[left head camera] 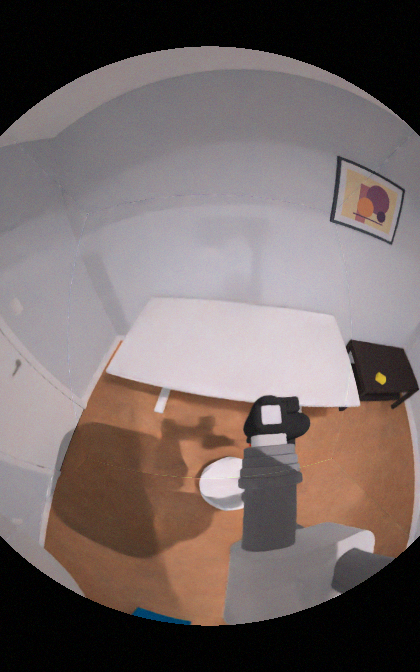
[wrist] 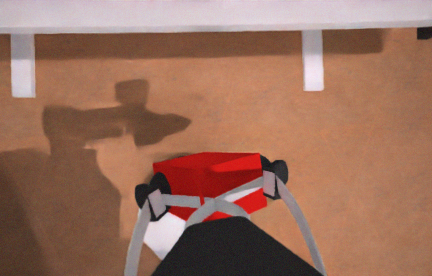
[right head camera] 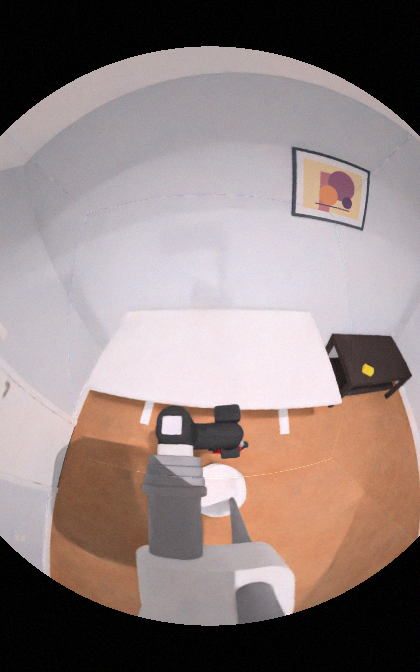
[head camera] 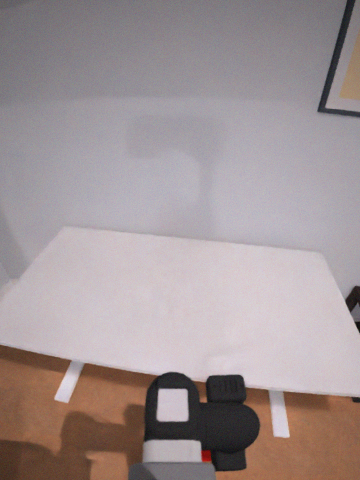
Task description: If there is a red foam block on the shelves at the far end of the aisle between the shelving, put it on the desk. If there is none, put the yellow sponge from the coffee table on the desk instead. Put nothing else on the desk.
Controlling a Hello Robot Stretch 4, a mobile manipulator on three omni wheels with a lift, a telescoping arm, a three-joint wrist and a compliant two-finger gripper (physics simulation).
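Frame: origin at the robot's base, x ahead, y left, z up, level; centimetres.
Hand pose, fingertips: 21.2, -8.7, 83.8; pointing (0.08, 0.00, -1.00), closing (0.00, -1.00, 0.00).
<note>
After its pixels a point has its place, as x, y, z.
My gripper [wrist: 211, 178] {21.2, -8.7, 83.8} is shut on a red foam block [wrist: 225, 162] {23.1, -10.1, 90.2} [head camera: 206, 456] {19.0, -7.1, 90.0} [right head camera: 216, 452], one fingertip on each side of it. In the head views the dark wrist covers most of the block. The gripper and block are over the floor on the near side of the white desk [head camera: 175, 300] {76.5, -0.9, 69.3} [left head camera: 225, 350] [right head camera: 215, 355] [wrist: 200, 15] {44.8, -11.3, 69.3}, short of its front edge. A yellow sponge [left head camera: 380, 378] [right head camera: 368, 370] lies on the dark coffee table [left head camera: 370, 355] [right head camera: 360, 347] to the right of the desk. The shelves do not show in these views.
A white round object [left head camera: 220, 482] [right head camera: 226, 485] is low down near my arm, with a dark rod [right head camera: 239, 517] beside it. White desk legs [wrist: 313, 62] [head camera: 280, 415] show below the desk's front edge. A wall stands behind the desk, with a framed picture [left head camera: 367, 200] [right head camera: 330, 189] at the right.
</note>
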